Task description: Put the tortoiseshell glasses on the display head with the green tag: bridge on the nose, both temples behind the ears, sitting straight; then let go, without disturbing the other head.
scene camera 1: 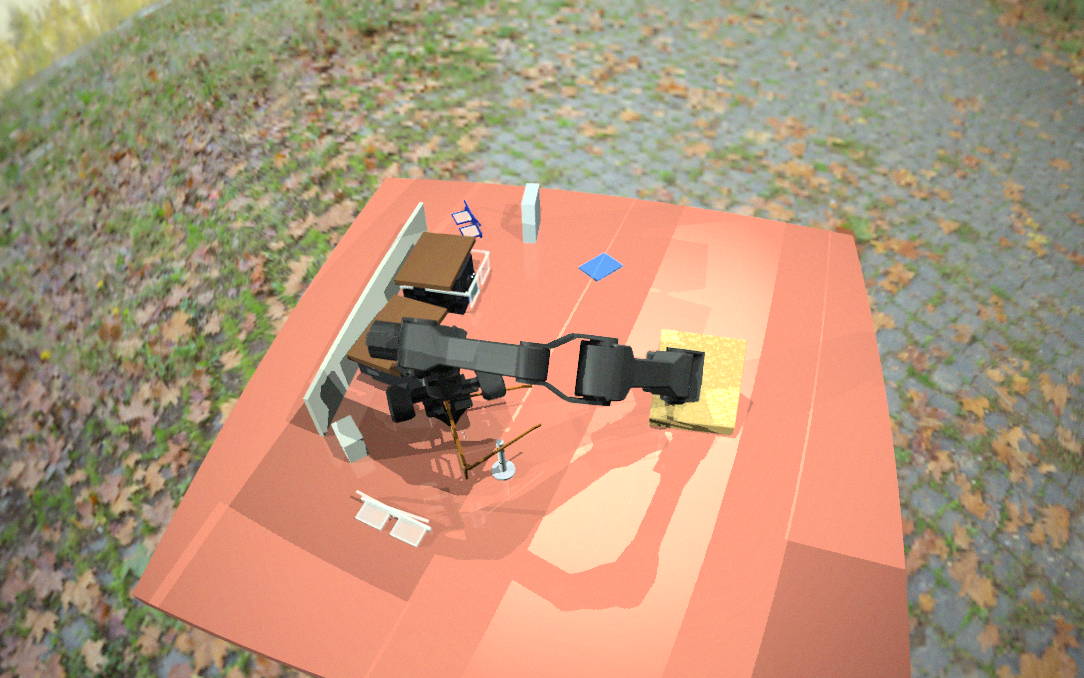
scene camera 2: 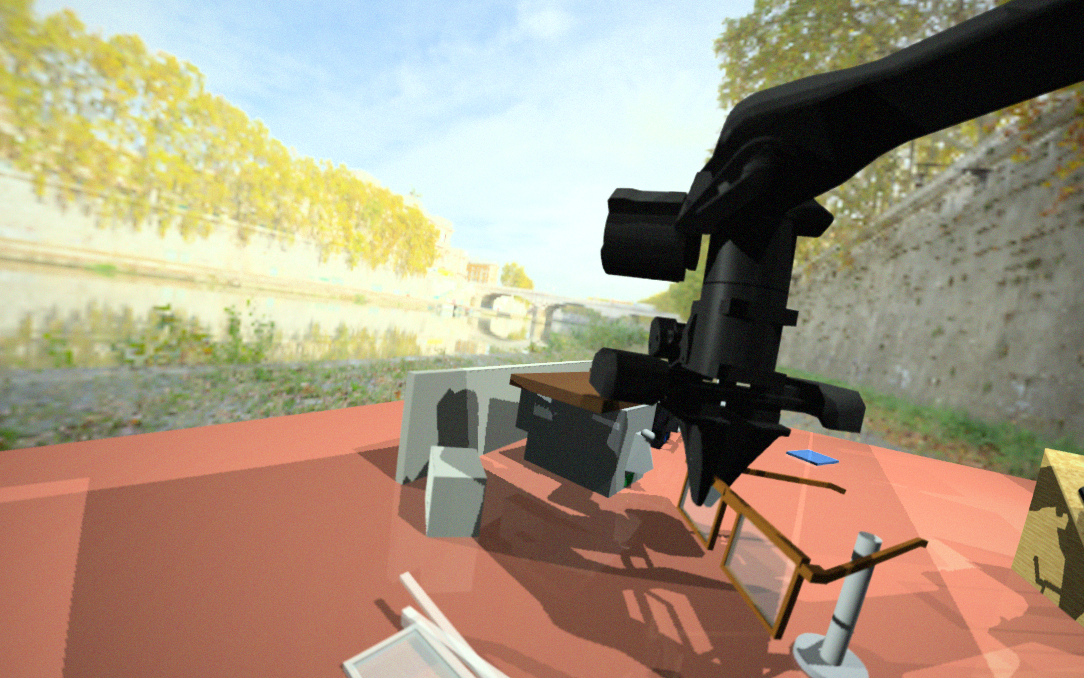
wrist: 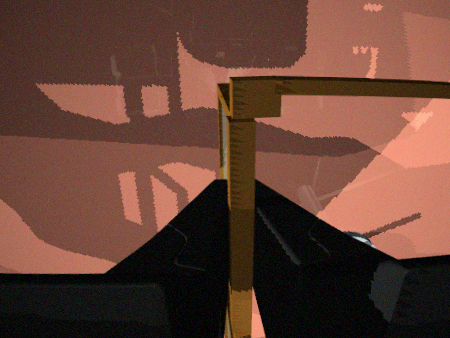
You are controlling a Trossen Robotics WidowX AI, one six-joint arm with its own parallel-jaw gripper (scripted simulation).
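There is a blue tag here, and a white block as well. My own gripper I see too, and both scene camera 1 and the wrist view show it.
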